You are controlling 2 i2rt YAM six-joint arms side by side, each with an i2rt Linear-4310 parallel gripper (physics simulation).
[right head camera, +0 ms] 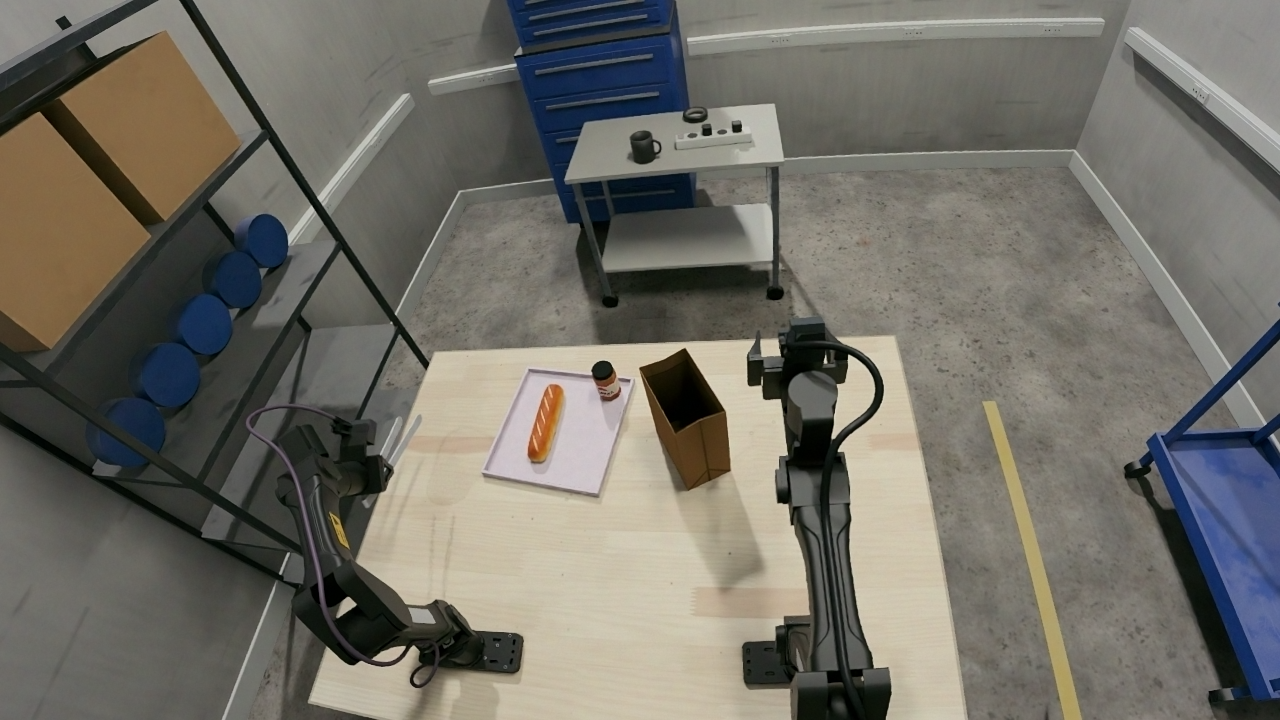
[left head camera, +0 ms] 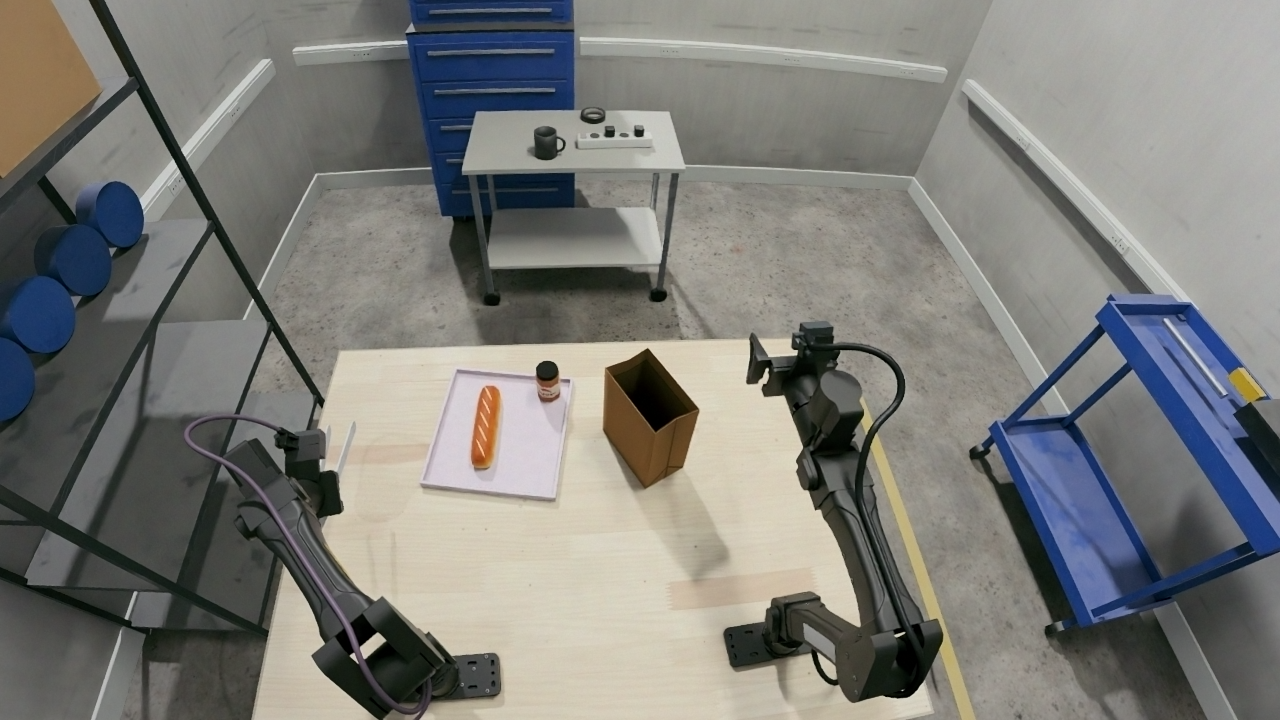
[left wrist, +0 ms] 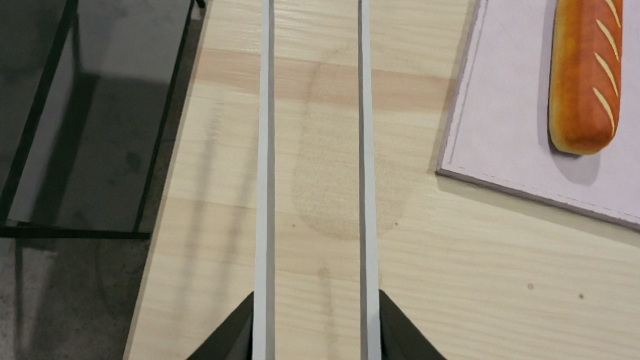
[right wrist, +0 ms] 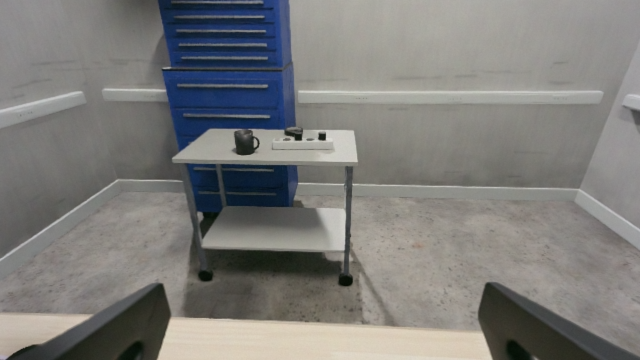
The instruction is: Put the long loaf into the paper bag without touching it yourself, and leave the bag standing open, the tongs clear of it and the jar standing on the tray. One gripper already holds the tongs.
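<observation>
The long loaf (left head camera: pixel 485 428) (right head camera: pixel 546 423) (left wrist: pixel 585 80) lies on the lilac tray (left head camera: pixel 532 465) (right head camera: pixel 586 456) (left wrist: pixel 500 135). The jar (left head camera: pixel 547 385) (right head camera: pixel 605 385), dark-lidded, stands upright at the tray's far right corner. The brown paper bag (left head camera: pixel 673 450) (right head camera: pixel 704 450) stands upright and open, right of the tray. My left gripper (left wrist: pixel 317 305) is shut on the tongs (left head camera: pixel 345 447) (right head camera: pixel 405 438) (left wrist: pixel 366 150), above the table's left edge, left of the tray. The tongs' two pale arms stand apart, with no loaf between them. My right gripper (right head camera: pixel 799 353) (right wrist: pixel 323 297) is open and empty, right of the bag, pointing toward the far wall.
The wooden table (left head camera: pixel 554 582) (right head camera: pixel 608 582) (left wrist: pixel 475 260) carries these things. A shelf rack stands close by its left edge. A grey cart (left head camera: pixel 572 161) (right head camera: pixel 680 161) (right wrist: pixel 265 155) with a mug stands beyond the far edge. A blue cart (left head camera: pixel 1065 474) is at the right.
</observation>
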